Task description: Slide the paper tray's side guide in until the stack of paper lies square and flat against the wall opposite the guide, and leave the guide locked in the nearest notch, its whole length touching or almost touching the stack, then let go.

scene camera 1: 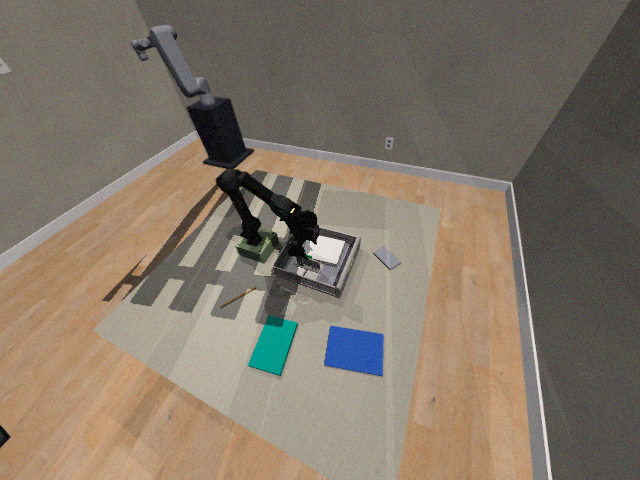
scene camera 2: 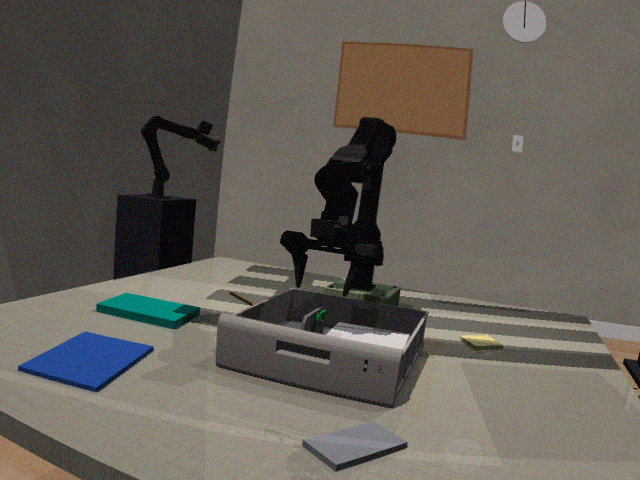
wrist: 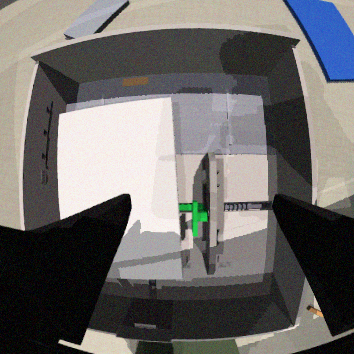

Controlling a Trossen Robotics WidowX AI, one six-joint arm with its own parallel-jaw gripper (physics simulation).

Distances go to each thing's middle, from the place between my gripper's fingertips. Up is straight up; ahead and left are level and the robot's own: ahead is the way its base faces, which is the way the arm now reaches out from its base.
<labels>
I see the side guide (wrist: 210, 212) 80 mm below my hand, 20 mm behind it and 10 mm to the right of it. Also, from my hand: small grey pad (scene camera 2: 359, 444) 320 mm ahead, 180 mm to the left, 120 mm below; then teal pad (scene camera 2: 158, 312) 390 mm to the right, 110 mm below, 10 mm ahead; then white paper stack (scene camera 2: 393, 339) 90 mm to the left, 90 mm below.
</labels>
